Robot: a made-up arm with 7 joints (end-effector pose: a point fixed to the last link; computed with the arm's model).
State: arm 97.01 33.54 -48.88 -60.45 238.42 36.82 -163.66
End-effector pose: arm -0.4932 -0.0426 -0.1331 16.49 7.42 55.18
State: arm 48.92 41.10 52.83 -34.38 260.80 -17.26 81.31
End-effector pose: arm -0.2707 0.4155 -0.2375 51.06 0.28 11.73
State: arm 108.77 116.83 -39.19 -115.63 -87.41 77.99 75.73
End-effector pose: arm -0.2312 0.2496 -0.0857 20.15 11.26 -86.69
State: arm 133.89 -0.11 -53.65 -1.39 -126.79 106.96 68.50
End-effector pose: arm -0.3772 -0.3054 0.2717 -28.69 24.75 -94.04
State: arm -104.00 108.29 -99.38 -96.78 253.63 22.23 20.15
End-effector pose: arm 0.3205 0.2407 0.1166 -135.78 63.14 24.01
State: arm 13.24 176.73 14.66 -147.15 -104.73 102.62 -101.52
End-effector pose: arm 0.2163 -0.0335 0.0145 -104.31 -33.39 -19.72
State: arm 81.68 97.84 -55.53 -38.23 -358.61 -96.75 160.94
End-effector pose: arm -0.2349 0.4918 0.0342 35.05 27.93 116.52
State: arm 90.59 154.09 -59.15 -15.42 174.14 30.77 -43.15
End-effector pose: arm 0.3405 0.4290 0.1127 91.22 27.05 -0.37
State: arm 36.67 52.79 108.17 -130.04 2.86 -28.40 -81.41
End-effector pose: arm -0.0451 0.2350 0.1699 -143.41 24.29 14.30
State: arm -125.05 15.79 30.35 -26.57 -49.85 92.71 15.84
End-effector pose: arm 0.3831 -0.1150 0.3855 17.09 -63.19 15.93
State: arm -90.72 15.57 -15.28 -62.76 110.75 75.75 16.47
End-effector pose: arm 0.4236 -0.1861 0.2099 -74.47 -37.08 -25.48
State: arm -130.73 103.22 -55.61 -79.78 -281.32 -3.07 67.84
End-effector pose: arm 0.1080 0.1980 0.4099 -177.72 -19.72 122.10
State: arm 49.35 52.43 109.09 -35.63 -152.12 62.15 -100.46
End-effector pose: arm -0.3062 0.4538 -0.0381 -164.37 -3.79 -144.29
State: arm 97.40 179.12 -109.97 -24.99 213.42 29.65 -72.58
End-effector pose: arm 0.4695 0.2869 0.0830 129.29 62.82 18.49
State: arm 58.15 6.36 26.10 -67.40 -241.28 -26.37 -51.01
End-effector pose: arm -0.2349 0.1696 -0.4052 19.09 -53.97 89.47
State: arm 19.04 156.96 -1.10 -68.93 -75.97 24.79 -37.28
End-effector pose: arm 0.3612 0.2012 0.2717 -105.16 -5.60 85.99
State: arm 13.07 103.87 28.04 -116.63 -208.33 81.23 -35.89
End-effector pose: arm 0.2825 0.1620 0.1199 -29.63 -35.35 -53.87
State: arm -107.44 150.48 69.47 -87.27 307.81 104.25 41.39
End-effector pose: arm -0.4425 0.0620 -0.0042 -25.42 40.26 -116.38
